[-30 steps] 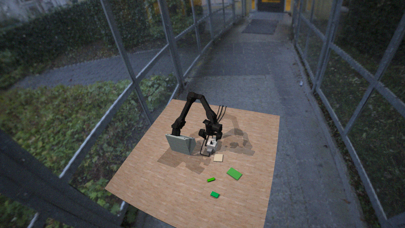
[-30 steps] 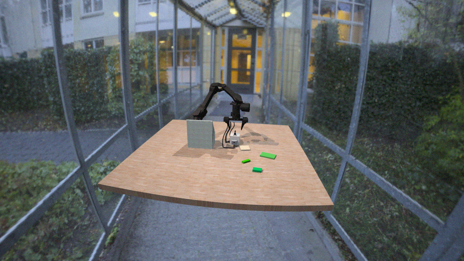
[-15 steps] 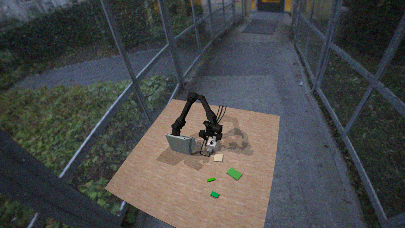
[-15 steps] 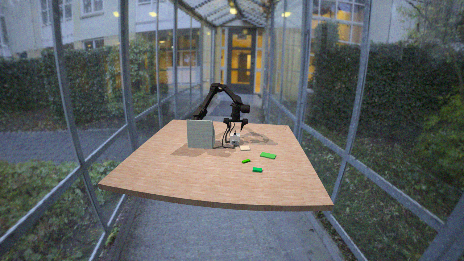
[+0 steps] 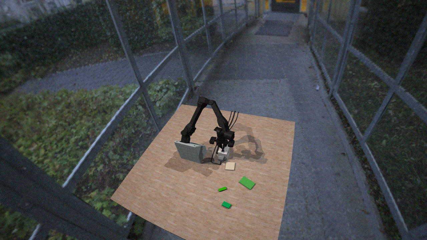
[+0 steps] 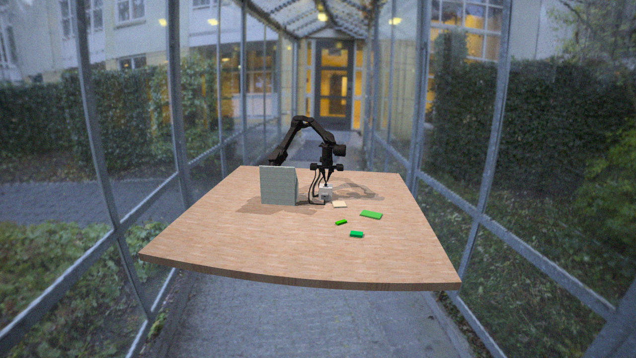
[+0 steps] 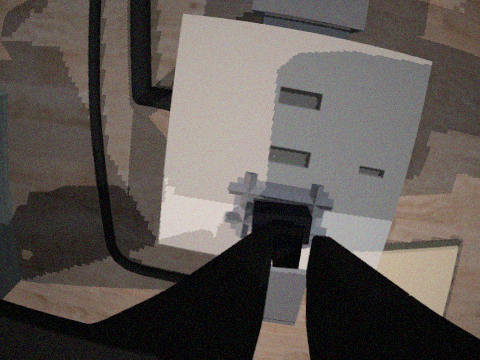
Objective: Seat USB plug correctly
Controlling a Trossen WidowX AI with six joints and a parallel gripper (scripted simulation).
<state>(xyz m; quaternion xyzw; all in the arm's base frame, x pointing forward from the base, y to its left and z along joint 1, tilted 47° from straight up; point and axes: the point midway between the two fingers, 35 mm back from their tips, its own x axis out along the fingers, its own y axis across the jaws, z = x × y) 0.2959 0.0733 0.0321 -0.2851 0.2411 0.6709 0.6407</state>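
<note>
My gripper tip is 2 cm above the black USB plug. Round my gripper tip: beige tile 10 cm below, 8 cm to the right, 8 cm ahead; green plate 25 cm ahead, 18 cm to the right, 10 cm below.
</note>
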